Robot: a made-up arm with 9 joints. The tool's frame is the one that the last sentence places.
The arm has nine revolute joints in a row. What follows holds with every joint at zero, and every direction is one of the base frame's. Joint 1 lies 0.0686 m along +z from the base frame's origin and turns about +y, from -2.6 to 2.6 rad. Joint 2 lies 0.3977 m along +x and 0.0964 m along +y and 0.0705 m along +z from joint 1 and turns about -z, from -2.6 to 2.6 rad. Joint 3 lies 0.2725 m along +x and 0.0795 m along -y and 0.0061 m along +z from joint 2 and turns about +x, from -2.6 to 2.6 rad. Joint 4 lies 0.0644 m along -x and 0.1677 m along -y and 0.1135 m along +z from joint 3 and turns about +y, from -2.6 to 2.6 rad. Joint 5 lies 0.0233 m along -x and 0.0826 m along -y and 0.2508 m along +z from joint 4 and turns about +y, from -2.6 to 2.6 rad. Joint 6 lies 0.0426 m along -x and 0.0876 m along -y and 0.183 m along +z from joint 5 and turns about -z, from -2.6 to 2.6 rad. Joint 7 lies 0.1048 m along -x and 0.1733 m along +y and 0.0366 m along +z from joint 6 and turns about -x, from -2.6 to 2.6 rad. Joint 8 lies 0.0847 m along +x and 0.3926 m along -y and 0.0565 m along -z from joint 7 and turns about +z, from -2.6 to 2.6 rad. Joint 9 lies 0.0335 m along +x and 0.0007 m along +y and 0.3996 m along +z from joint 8 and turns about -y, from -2.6 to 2.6 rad. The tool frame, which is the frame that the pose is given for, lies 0.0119 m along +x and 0.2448 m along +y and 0.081 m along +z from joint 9; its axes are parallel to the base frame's.
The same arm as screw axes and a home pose.
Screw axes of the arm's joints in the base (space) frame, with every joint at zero. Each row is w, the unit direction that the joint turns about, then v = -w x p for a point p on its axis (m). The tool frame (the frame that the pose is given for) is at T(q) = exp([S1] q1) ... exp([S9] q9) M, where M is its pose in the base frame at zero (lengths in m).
S1: w 0 1 0 v -0.0686 0 0
S2: w 0 0 -1 v -0.0964 0.3977 0
S3: w 1 0 0 v 0 0.1452 -0.0169
S4: w 0 1 0 v -0.2587 0 0.6058
S5: w 0 1 0 v -0.5095 0 0.5825
S6: w 0 0 -1 v 0.321 0.5399 0
S7: w -1 0 0 v 0 -0.7291 -0.1477
S8: w 0 0 1 v -0.5403 -0.5198 0
S9: w 0 -1 0 v 1.0722 0 -0.5533
M: xyz 0.5652 -0.2948 1.1532 (m) quaternion w x y z 1 0 0 0
Joint limits (deg, base to tool): -148.97..148.97 -148.97..148.97 -148.97..148.97 -148.97..148.97 -148.97..148.97 -148.97..148.97 -148.97..148.97 -148.97..148.97 -148.97..148.97

